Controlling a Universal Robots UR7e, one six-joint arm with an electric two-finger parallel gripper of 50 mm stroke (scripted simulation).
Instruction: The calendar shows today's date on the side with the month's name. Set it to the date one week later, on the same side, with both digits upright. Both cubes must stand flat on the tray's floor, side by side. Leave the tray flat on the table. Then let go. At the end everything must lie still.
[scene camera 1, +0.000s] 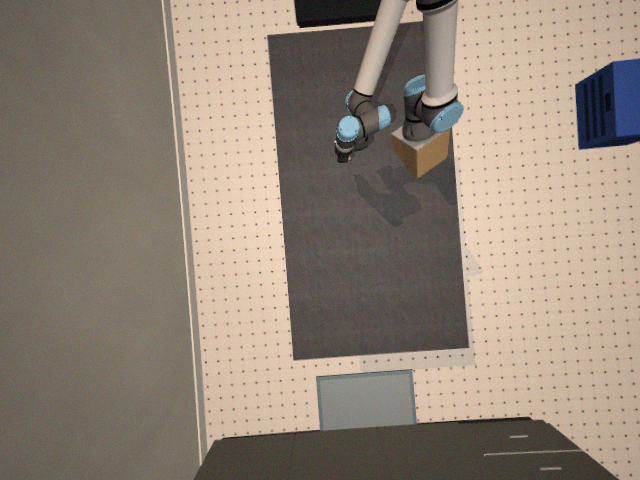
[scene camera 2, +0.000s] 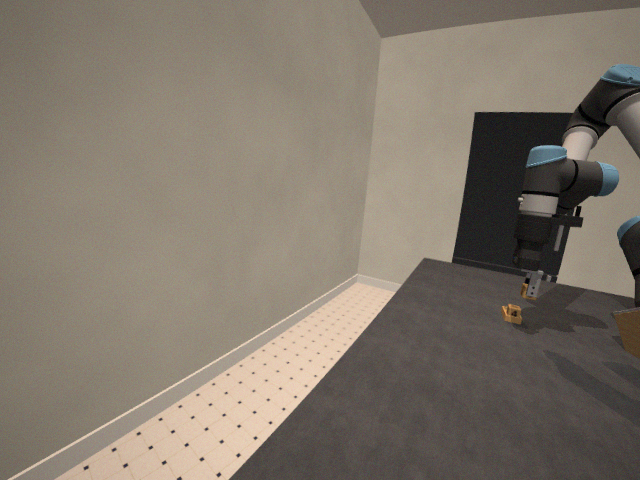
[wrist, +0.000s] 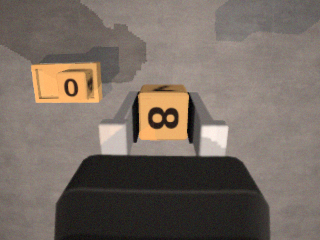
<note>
In view: the gripper (wrist: 163, 107), a cube (wrist: 163, 109) and a cube (wrist: 74, 85).
</note>
